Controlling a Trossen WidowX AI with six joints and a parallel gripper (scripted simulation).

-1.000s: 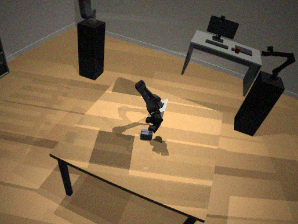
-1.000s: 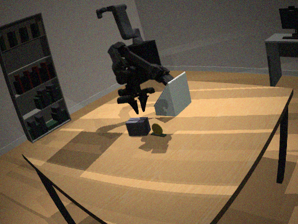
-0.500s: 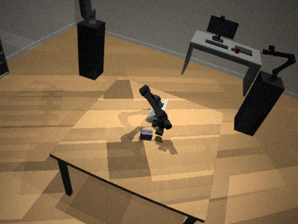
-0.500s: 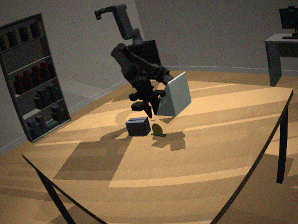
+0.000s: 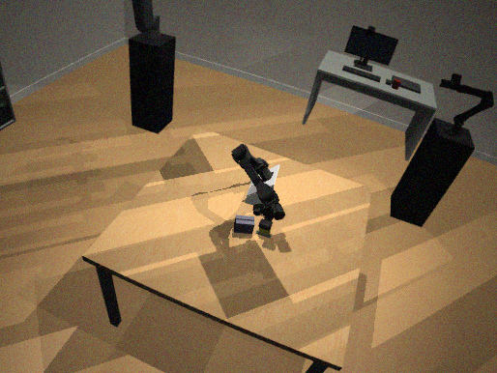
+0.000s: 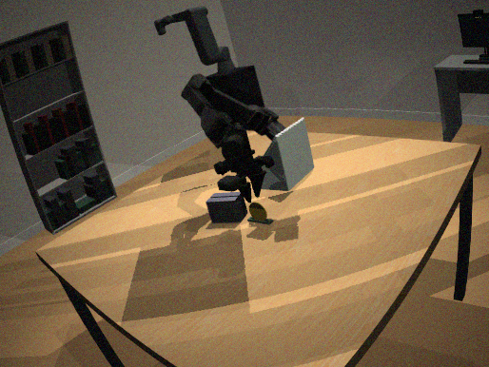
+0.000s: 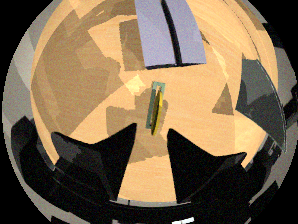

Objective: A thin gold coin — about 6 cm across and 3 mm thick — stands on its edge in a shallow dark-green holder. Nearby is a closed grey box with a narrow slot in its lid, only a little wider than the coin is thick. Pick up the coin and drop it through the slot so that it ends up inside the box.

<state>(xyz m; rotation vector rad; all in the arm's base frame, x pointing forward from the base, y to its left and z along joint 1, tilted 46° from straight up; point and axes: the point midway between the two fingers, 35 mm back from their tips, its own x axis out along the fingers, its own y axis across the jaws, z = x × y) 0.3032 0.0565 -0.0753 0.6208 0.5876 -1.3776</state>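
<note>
Right now my gripper tip is 1 cm past the thin gold coin and 4 cm above it.
</note>
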